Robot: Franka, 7 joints.
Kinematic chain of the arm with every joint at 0, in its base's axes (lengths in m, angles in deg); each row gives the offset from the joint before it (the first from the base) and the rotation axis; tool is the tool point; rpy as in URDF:
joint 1: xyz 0 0 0.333 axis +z
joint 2: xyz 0 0 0 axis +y
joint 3: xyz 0 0 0.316 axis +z
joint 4: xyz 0.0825 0 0 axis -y
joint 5: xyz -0.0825 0 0.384 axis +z
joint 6: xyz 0 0 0 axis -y
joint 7: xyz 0.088 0 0 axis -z
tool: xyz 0 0 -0.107 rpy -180 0 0
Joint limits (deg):
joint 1: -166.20..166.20
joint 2: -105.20..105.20
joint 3: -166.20..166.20
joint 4: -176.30..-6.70
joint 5: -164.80..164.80
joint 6: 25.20..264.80
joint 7: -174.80..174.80
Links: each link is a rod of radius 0.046 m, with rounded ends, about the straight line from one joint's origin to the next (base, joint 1, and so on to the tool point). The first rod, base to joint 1, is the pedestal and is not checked.
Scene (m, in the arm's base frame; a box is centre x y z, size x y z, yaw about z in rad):
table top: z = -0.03
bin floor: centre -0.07 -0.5 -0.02 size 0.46 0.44 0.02 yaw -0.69
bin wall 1: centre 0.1 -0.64 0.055 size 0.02 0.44 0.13 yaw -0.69
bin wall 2: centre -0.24 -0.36 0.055 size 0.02 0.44 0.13 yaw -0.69
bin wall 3: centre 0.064 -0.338 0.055 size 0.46 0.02 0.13 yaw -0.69
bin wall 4: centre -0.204 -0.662 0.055 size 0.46 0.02 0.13 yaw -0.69
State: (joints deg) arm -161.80 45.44 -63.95 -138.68 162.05 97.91 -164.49
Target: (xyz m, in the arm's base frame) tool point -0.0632 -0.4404 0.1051
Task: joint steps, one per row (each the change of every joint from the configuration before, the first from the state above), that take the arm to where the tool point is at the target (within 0.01 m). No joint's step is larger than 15 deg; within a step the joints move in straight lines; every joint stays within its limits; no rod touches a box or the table.
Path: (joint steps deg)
1: 4.43 -12.46 9.98 4.62 -7.52 -10.78 -2.22
2: 4.43 -12.46 9.97 4.62 -7.52 -10.77 -2.23
3: 4.43 -12.46 9.98 4.63 -7.53 -10.78 -2.22
4: 14.05 -0.06 11.29 -9.67 2.37 5.66 2.22
5: 14.05 -0.07 11.28 -9.67 2.37 5.66 2.23
6: 14.05 -0.06 11.29 -9.66 2.37 5.66 2.22
7: 0.38 11.54 0.15 4.40 1.09 3.21 0.00
8: 0.38 11.54 0.16 4.40 1.08 3.21 0.00

